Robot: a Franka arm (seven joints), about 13 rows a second.
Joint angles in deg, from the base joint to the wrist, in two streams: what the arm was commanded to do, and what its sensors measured. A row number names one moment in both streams.
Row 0, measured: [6.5 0.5 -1.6 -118.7 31.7 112.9 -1.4]
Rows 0 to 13, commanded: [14.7 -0.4 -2.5 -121.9 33.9 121.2 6.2]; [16.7 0.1 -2.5 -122.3 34.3 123.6 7.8]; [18.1 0.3 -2.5 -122.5 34.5 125.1 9.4]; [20.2 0.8 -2.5 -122.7 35.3 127.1 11.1]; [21.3 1.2 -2.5 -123.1 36.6 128.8 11.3]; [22.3 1.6 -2.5 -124.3 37.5 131.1 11.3]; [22.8 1.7 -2.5 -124.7 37.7 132.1 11.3]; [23.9 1.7 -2.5 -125.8 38.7 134.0 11.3]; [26.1 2.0 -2.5 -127.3 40.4 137.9 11.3]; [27.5 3.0 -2.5 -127.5 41.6 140.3 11.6]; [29.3 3.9 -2.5 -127.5 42.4 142.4 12.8]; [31.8 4.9 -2.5 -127.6 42.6 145.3 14.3]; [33.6 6.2 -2.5 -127.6 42.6 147.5 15.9]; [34.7 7.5 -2.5 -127.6 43.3 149.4 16.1]
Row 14, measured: [32.0 5.7 -1.7 -127.5 41.6 146.2 14.6]
